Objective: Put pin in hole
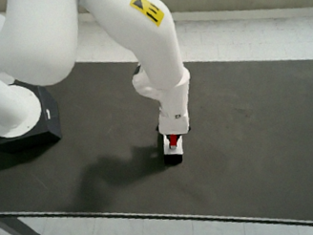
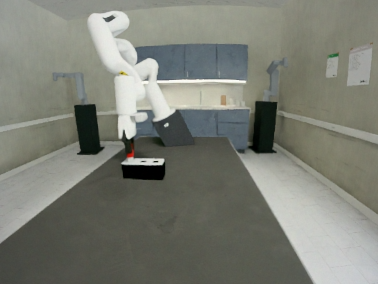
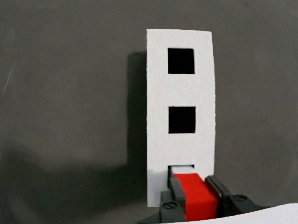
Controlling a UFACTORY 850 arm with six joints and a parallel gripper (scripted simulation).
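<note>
My hand is 6 cm to the right of the block and 10 cm above it. From my hand the other things lie so: pin 1 cm below.
</note>
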